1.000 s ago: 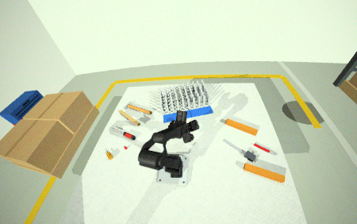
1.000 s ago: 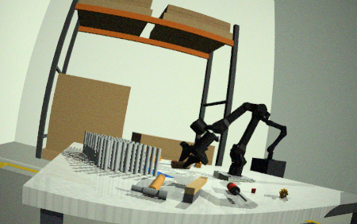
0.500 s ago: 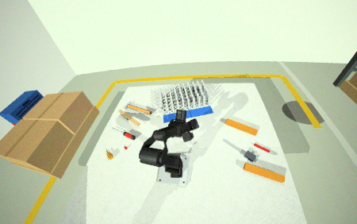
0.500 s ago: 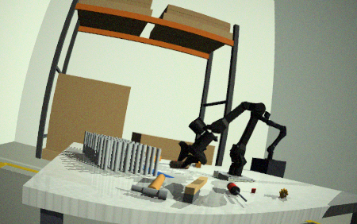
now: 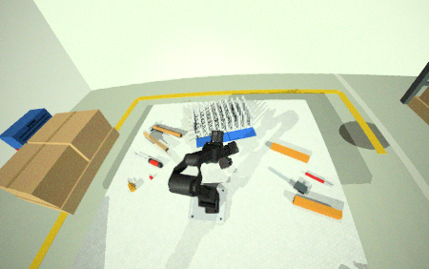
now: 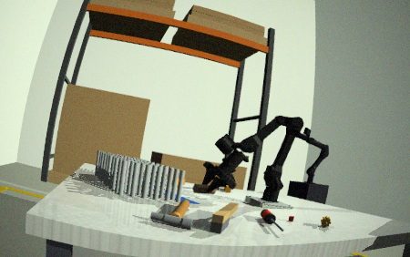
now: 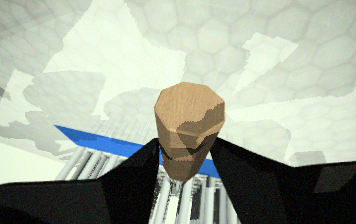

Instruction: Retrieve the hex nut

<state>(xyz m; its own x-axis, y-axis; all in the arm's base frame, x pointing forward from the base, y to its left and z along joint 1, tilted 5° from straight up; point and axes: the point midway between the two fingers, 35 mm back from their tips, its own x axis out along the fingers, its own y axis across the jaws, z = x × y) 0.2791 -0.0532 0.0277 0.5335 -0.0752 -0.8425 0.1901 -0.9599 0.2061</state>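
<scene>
Now: gripper tip 150 mm short of the blue taped strip, 20 mm to the left of it and 40 mm above it. The rest, counted from my gripper tip: tiny red piece: 130 mm behind, 420 mm to the left, 30 mm below; then red screwdriver: 210 mm behind, 510 mm to the right, 30 mm below; then tool with thin metal rod: 100 mm ahead, 20 mm to the left, 10 mm below.
</scene>
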